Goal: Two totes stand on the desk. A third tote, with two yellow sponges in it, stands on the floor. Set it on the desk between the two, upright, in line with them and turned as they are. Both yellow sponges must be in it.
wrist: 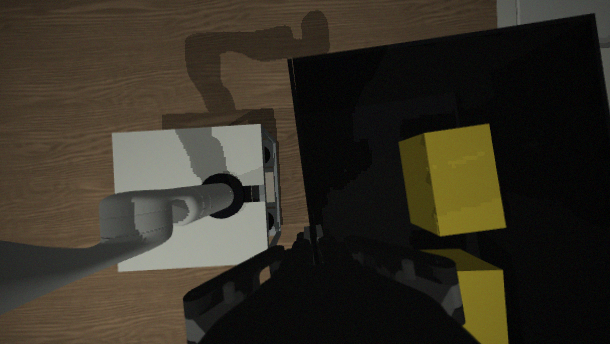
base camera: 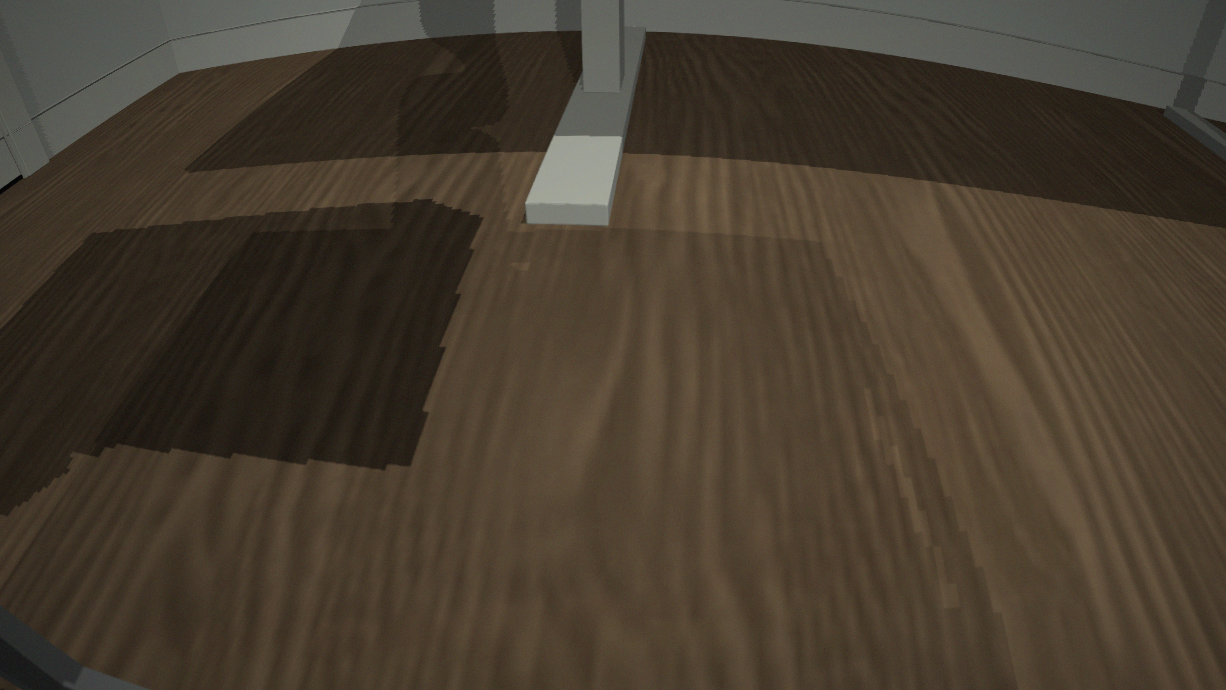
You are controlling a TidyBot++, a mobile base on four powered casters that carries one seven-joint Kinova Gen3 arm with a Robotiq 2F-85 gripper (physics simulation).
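The black tote (wrist: 340,80) fills the right side of the wrist view, upright and above the floor. My gripper (wrist: 313,235) is shut on the tote's wall, at the rim on the left side in that view. Two yellow sponges lie in the tote: one sponge (wrist: 465,180) right of the middle, and the other sponge (wrist: 485,307) below it, partly hidden by my gripper. The tote does not show in the base camera view. The desk top and the two totes on it do not show in either view.
My white base (wrist: 150,160) with the grey arm stands left of the tote in the wrist view. In the base camera view a pale foot bar (base camera: 573,175) with an upright post (base camera: 602,47) stands ahead; another bar (base camera: 1201,132) shows at the right edge. Pale walls stand behind.
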